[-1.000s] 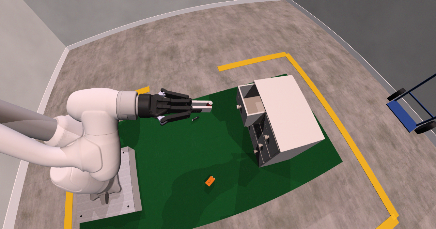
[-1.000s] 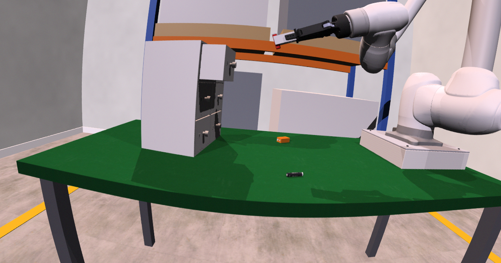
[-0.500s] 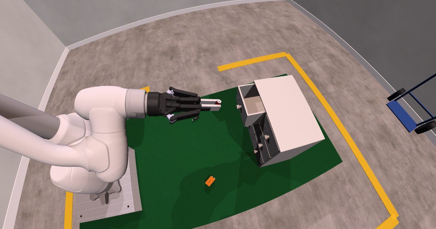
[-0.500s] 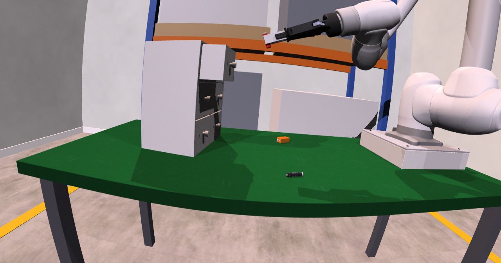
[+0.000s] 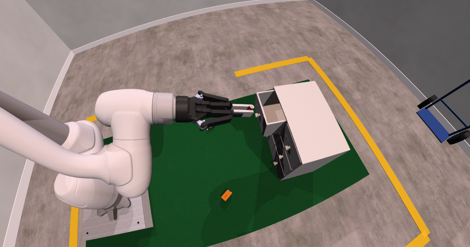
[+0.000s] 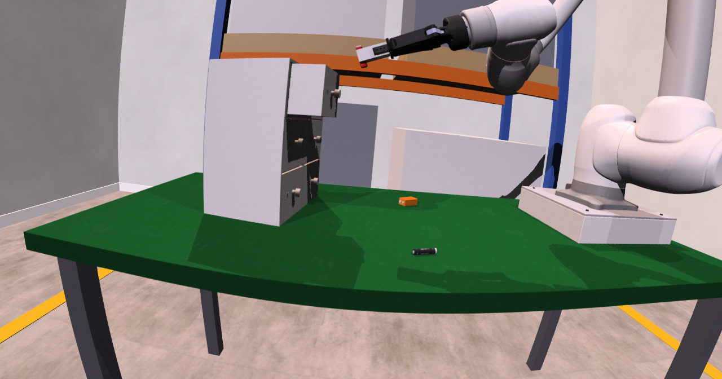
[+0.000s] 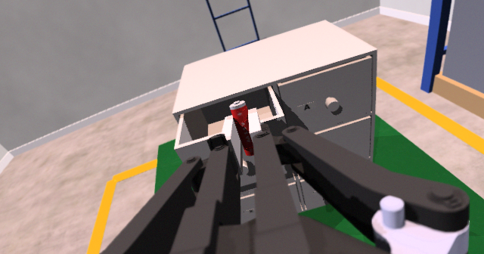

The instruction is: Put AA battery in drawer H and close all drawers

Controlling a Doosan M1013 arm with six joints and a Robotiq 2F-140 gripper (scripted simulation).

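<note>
My hand is 16 cm short of the drawer marked H, 12 cm above it and 1 cm to the left of it. Round my hand: black AA battery: 36 cm below, 17 cm to the left, 10 cm behind; then red cylinder: 2 cm ahead, 1 cm to the right, 1 cm below; then orange block: 36 cm below, 18 cm to the right, 15 cm behind.
</note>
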